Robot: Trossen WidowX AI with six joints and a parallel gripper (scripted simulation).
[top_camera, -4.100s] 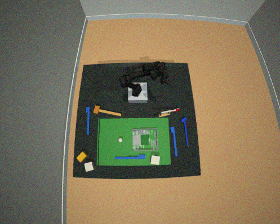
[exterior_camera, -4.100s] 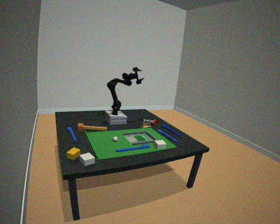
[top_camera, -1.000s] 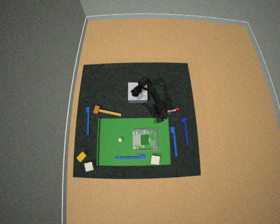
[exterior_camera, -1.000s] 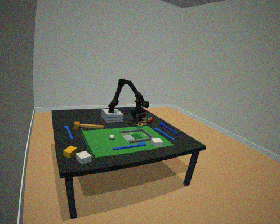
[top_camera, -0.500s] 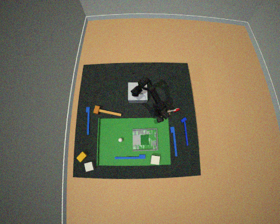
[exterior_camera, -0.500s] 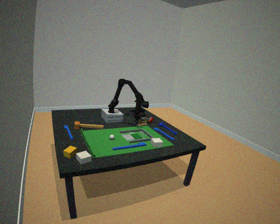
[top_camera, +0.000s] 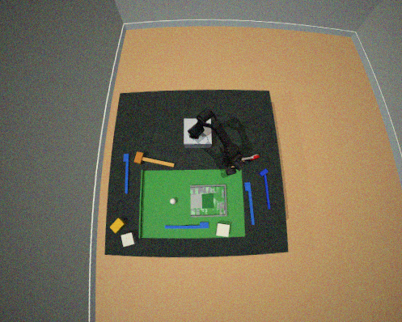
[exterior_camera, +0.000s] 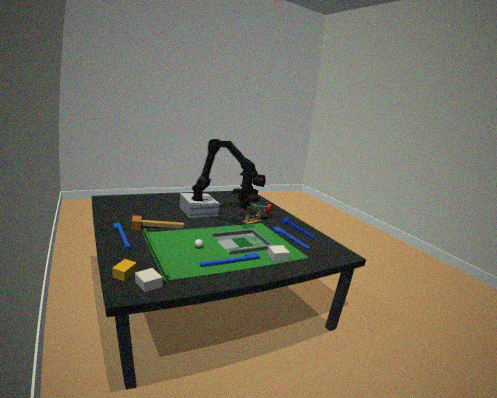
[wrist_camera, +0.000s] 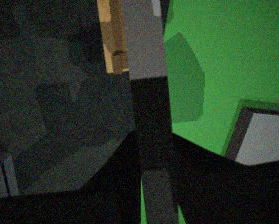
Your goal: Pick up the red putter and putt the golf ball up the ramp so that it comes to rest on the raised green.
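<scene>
My gripper tip is 4 cm past the red putter and 10 cm to the right of it. The rest, counted from my gripper tip: yellow block: 51 cm ahead, 70 cm to the right, 7 cm below; white golf ball: 29 cm ahead, 34 cm to the right, 7 cm below.
</scene>
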